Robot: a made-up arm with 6 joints.
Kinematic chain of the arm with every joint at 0, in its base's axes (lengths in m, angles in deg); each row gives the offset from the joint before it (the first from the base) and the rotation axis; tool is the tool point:
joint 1: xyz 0 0 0.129 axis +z
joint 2: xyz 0 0 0 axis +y
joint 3: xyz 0 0 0.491 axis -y
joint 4: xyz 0 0 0 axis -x
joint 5: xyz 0.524 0 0 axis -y
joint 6: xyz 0 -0.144 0 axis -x
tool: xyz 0 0 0
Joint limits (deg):
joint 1: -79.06..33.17
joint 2: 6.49..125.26
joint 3: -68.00..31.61
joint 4: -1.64..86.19
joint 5: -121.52..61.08
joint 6: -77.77..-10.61
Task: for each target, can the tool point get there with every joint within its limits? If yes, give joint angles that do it. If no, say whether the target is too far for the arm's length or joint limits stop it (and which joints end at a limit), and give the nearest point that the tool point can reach.
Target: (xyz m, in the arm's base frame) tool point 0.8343 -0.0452 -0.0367
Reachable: yes | joints 5.37 65.54 13.23 31.24 -13.73 -71.45
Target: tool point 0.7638 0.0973 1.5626
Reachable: no: too far | nearest point 0.4653 0.0593 0.9694 | short by 0.665 m
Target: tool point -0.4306 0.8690 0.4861
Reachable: no: joint limits stop it (at a limit: joint 1, joint 2, joint 3, joint 4) | nearest point -0.1619 0.0789 -0.0302 | short by 0.981 m
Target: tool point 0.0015 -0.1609 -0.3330
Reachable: yes | joints -58.86 96.32 -47.00 55.33 -44.29 -33.56
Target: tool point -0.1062 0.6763 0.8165
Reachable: no: joint limits stop it (at a limit: joint 1, joint 2, joint 3, joint 4) | nearest point 0.3978 0.2486 0.9694 | short by 0.678 m
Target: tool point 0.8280 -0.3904 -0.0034
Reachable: yes | joints -22.07 70.31 22.49 69.40 32.74 -47.99
